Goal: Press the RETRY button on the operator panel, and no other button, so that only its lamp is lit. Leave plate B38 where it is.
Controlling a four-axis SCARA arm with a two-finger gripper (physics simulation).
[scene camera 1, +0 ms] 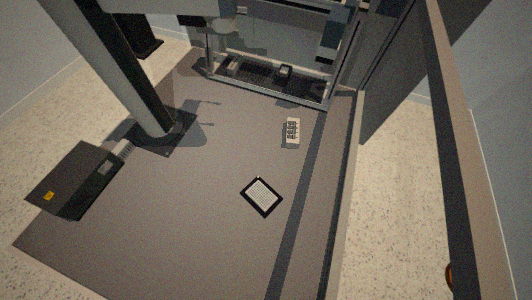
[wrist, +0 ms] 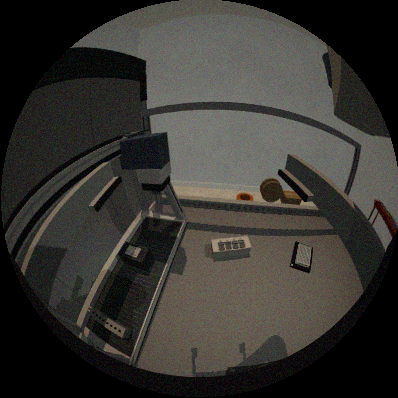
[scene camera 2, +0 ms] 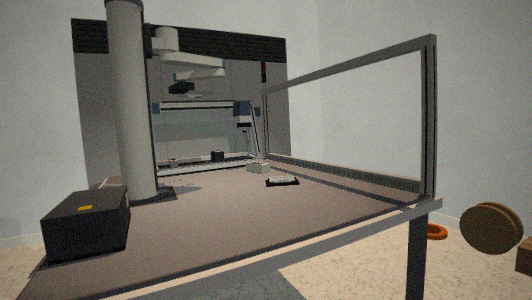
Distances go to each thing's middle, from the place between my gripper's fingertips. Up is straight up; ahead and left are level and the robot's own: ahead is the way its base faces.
I see my gripper 280 mm short of the operator panel (wrist: 215,243), 60 mm to the left of it and 480 mm above it. From my hand the other things lie so: dark controller box (scene camera 2: 108,202): 530 mm behind, 670 mm to the right, 450 mm below.
